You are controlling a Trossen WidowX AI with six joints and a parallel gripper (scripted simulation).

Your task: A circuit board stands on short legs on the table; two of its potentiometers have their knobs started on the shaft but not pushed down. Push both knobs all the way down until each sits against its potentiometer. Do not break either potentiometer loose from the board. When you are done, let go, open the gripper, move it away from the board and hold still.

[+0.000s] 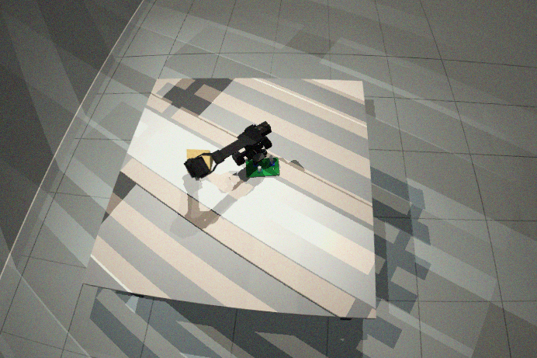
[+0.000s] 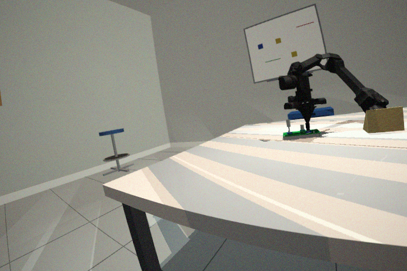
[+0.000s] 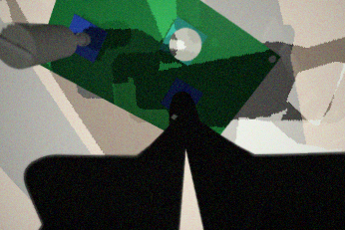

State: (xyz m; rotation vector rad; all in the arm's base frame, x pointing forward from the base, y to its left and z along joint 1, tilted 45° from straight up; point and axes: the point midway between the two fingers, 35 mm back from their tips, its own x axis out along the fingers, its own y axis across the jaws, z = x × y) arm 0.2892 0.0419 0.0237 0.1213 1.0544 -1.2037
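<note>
Right now my gripper tip is 1 cm above the black knob. Round my gripper tip: grey knob: 8 cm ahead, 1 cm above.
</note>
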